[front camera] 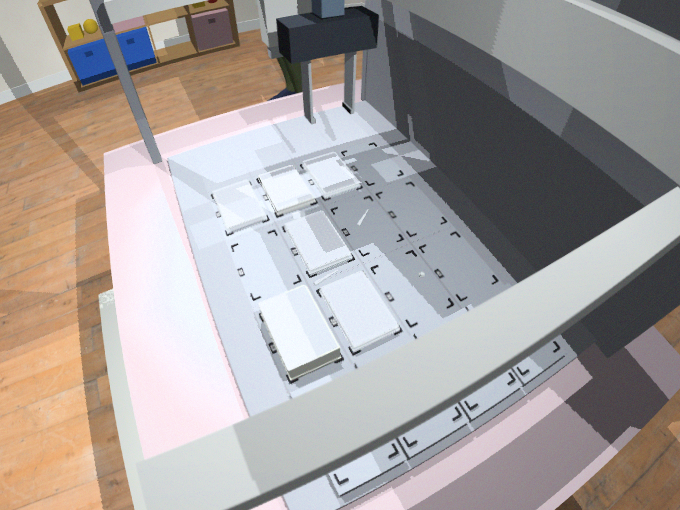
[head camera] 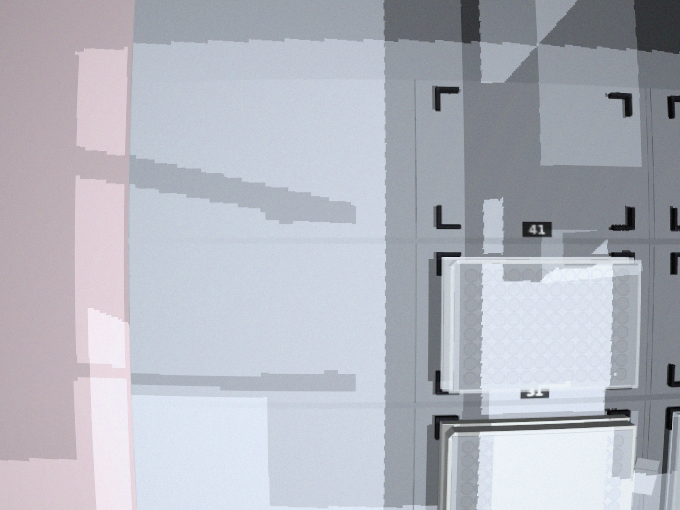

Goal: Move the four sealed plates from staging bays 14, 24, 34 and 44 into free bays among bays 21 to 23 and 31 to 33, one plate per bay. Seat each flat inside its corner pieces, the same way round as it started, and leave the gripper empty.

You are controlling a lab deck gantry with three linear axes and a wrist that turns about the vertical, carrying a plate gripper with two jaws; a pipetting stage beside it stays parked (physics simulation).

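Places are measured from the robot's base along level axes (x down, y left, z ahead), in metres.
Pixels of known places: gripper, fingertip midpoint: (front camera: pixel 329 114); robot's base, link origin: (front camera: pixel 212 195).
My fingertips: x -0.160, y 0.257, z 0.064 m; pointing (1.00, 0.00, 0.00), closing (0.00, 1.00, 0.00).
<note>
Ahead of a thing's pixels: the offset from my fingertips to its top centre.
My gripper (front camera: pixel 330 115) is open and empty, with its two jaws hanging above the back of the deck, behind the plates. It does not show in the head view. A white plate {dx +0.146, dy +0.000, dz +0.000 m} (front camera: pixel 330 172) (head camera: pixel 543 323) lies flat in bay 31. Another plate {dx +0.146, dy -0.107, dz +0.000 m} (front camera: pixel 286 189) (head camera: pixel 543 472) lies in bay 21. A third plate {dx +0.146, dy -0.107, dz +0.164 m} (front camera: pixel 315 241) lies in bay 22; its edge shows at the head view's lower right. A fourth plate {dx +0.146, dy -0.107, dz +0.328 m} (front camera: pixel 359 310) lies in bay 23. All look level within their corner pieces. The front-row bays, partly hidden by the front beam, show bare corner pieces.
A low plate {dx +0.146, dy -0.214, dz +0.000 m} (front camera: pixel 240 207) sits in bay 11 and a tall white box-like item {dx +0.118, dy -0.214, dz +0.328 m} (front camera: pixel 299 332) in bay 13. A thin stick {dx +0.152, dy +0.002, dz +0.147 m} (front camera: pixel 363 216) lies in bay 32, a small round piece {dx +0.156, dy +0.030, dz +0.316 m} (front camera: pixel 421 273) in bay 33. A small white block {dx +0.159, dy -0.110, dz +0.082 m} (head camera: pixel 646 475) lies between bays 21 and 22. The front beam (front camera: pixel 384 378) crosses the view.
</note>
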